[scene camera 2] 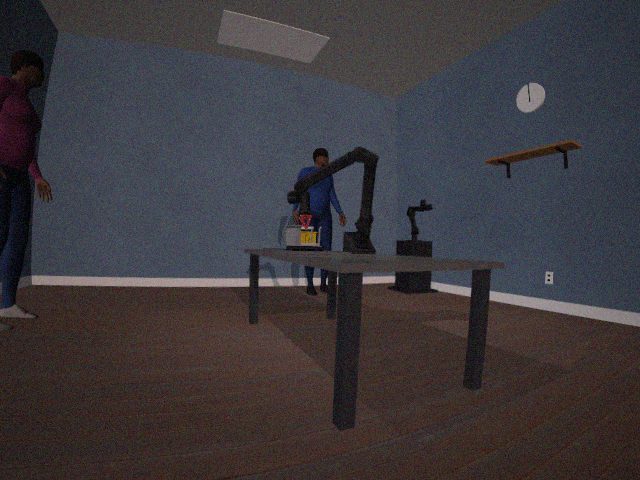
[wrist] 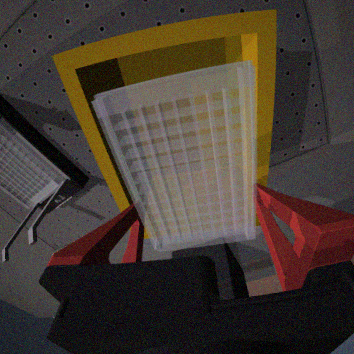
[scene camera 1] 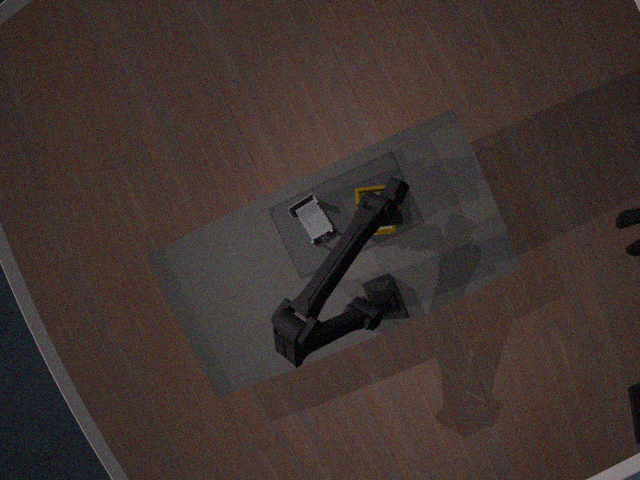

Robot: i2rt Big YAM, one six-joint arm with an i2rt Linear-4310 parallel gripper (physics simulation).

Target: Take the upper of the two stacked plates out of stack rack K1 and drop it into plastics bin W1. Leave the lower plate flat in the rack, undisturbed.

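Places are measured from the arm's base along level axes (x ahead, y left, z up), in millimetres.
Pixels of known places: gripper, fingertip midpoint: (scene camera 2: pixel 305 229) (wrist: pixel 195 198); arm's base, link origin: (scene camera 2: pixel 359 241) (scene camera 1: pixel 384 300).
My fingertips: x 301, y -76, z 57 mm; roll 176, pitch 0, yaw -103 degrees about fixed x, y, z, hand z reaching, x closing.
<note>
Ahead of a thing's pixels: the offset from my fingertips to its top centre. "*": to the spot under its first point. Level surfaces: height alone.
My gripper (scene camera 2: pixel 306 222) (wrist: pixel 195 198) has its red fingers shut on a clear, gridded plate @(dz +15, dx +22, dy -5 mm) (wrist: pixel 175 165), one finger at each long side. The plate is held over the opening of the yellow plastics bin W1 @(dz -15, dx +26, dy -1 mm) (scene camera 1: pixel 369 189) (scene camera 2: pixel 308 237) (wrist: pixel 165 35), whose rim shows around it in the wrist view. The arm covers the gripper and part of the bin in scene camera 1. Stack rack K1 @(dz +5, dx +69, dy +218 mm) (scene camera 1: pixel 302 203) (wrist: pixel 50 149) stands left of the bin. Another plate @(dz -76, dx +75, dy +220 mm) (scene camera 1: pixel 313 219) (wrist: pixel 22 170) lies flat in the rack, its surface apart from the held plate.
A grey perforated board (scene camera 1: pixel 289 245) (wrist: pixel 295 105) lies under the bin and rack on the grey table @(dz -128 mm) (scene camera 1: pixel 222 289) (scene camera 2: pixel 413 262). Thin posts @(* dz -28, dx +20, dy +165 mm) (wrist: pixel 42 212) rise at the rack's end. A person in blue (scene camera 2: pixel 320 193) stands behind the table, another (scene camera 2: pixel 18 124) at the left.
</note>
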